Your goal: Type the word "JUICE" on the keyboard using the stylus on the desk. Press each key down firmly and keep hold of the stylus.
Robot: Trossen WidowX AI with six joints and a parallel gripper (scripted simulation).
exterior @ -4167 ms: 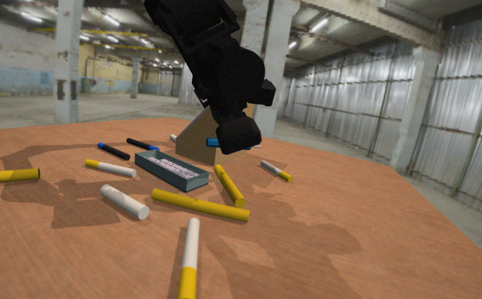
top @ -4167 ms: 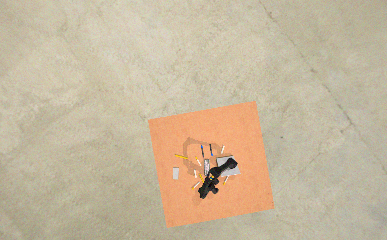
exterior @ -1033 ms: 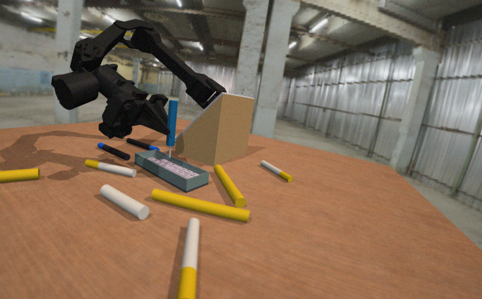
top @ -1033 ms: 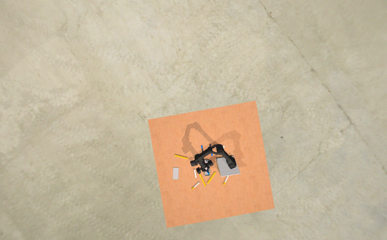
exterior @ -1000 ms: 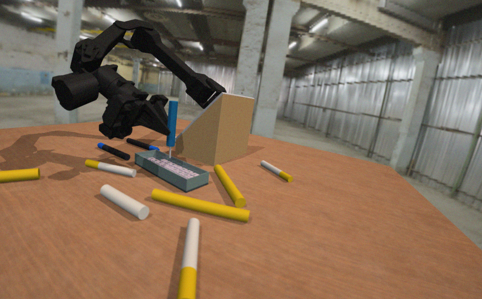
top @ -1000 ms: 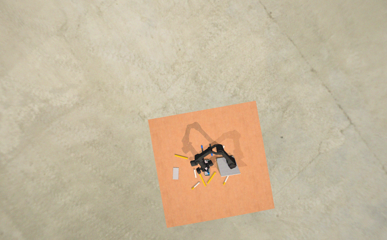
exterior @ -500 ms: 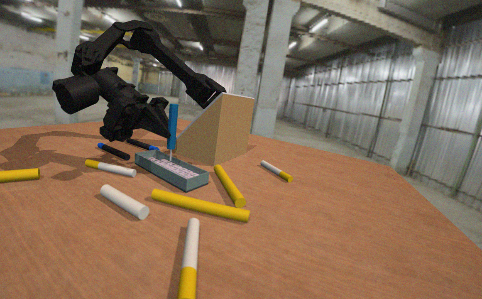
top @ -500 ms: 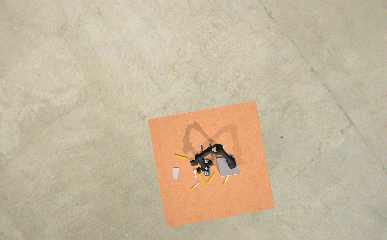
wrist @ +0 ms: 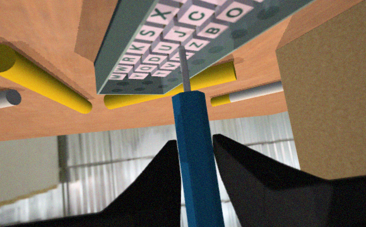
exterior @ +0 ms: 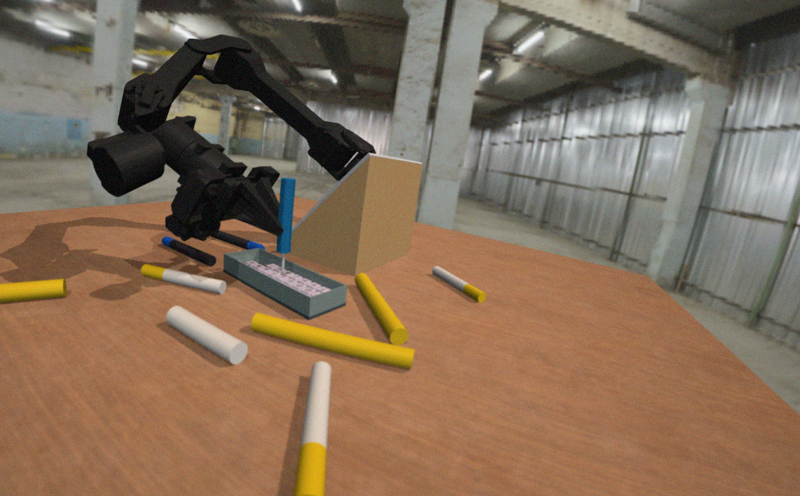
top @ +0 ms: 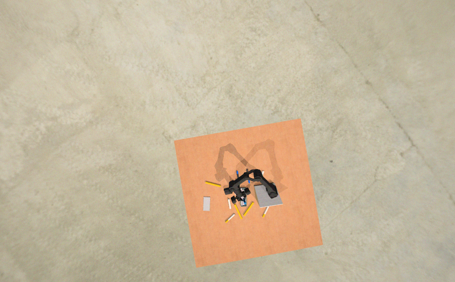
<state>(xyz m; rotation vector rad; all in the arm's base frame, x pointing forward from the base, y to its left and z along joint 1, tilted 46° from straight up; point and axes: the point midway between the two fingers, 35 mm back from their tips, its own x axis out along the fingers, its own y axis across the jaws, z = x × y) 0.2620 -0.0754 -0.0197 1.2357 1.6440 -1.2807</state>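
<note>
Right now my gripper tip is 13 cm to the right of the yellow cylinder, 7 cm above it and 2 cm past it. Round my gripper tip: blue stylus (1 cm below).
</note>
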